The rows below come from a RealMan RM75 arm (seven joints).
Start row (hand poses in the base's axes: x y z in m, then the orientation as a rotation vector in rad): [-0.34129, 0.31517, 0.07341, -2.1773, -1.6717, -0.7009]
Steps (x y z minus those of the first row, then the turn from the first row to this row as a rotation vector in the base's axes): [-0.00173, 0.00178, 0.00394, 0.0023, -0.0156, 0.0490]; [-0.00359, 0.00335, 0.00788, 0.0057, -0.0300, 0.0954]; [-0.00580, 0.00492, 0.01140, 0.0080, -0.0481, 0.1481]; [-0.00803, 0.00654, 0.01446, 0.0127, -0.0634, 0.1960]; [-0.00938, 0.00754, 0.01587, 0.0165, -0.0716, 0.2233]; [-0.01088, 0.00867, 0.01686, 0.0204, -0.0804, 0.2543]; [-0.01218, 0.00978, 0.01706, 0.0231, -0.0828, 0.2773]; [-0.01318, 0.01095, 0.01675, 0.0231, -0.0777, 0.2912]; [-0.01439, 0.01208, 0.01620, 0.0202, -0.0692, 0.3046]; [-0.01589, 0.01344, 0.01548, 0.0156, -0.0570, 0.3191]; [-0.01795, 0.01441, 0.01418, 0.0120, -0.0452, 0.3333]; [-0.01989, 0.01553, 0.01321, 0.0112, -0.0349, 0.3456]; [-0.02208, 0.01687, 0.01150, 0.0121, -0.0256, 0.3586]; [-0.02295, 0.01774, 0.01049, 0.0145, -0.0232, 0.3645]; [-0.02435, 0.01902, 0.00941, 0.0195, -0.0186, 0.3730]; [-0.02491, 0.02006, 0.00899, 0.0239, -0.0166, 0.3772]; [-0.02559, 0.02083, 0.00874, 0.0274, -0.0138, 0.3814]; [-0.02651, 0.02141, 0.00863, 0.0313, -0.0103, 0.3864]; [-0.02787, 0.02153, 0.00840, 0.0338, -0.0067, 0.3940]
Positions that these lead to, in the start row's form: [-0.34302, 0.31695, 0.07735, -2.1270, -1.7249, -0.7079]; [-0.34488, 0.31852, 0.08129, -2.0774, -1.7732, -0.7145]; [-0.34709, 0.32009, 0.08481, -2.0209, -1.8287, -0.7225]; [-0.34932, 0.32171, 0.08787, -1.9669, -1.8754, -0.7297]; [-0.35067, 0.32271, 0.08928, -1.9349, -1.9004, -0.7338]; [-0.35217, 0.32384, 0.09027, -1.8986, -1.9283, -0.7373]; [-0.35347, 0.32495, 0.09047, -1.8719, -1.9468, -0.7349]; [-0.35447, 0.32612, 0.09016, -1.8573, -1.9558, -0.7245]; [-0.35568, 0.32725, 0.08961, -1.8452, -1.9648, -0.7084]; [-0.35718, 0.32861, 0.08889, -1.8332, -1.9740, -0.6865]; [-0.35924, 0.32958, 0.08759, -1.8208, -1.9822, -0.6659]; [-0.36118, 0.33070, 0.08662, -1.8085, -1.9873, -0.6495]; [-0.36337, 0.33204, 0.08491, -1.7944, -1.9922, -0.6353]; [-0.36424, 0.33291, 0.08390, -1.7867, -1.9937, -0.6324]; [-0.36564, 0.33419, 0.08282, -1.7748, -1.9942, -0.6278]; [-0.36620, 0.33523, 0.08240, -1.7677, -1.9932, -0.6272]; [-0.36688, 0.33600, 0.08215, -1.7613, -1.9923, -0.6251]; [-0.36780, 0.33658, 0.08204, -1.7538, -1.9915, -0.6221]; [-0.36916, 0.33670, 0.08181, -1.7442, -1.9936, -0.6173]
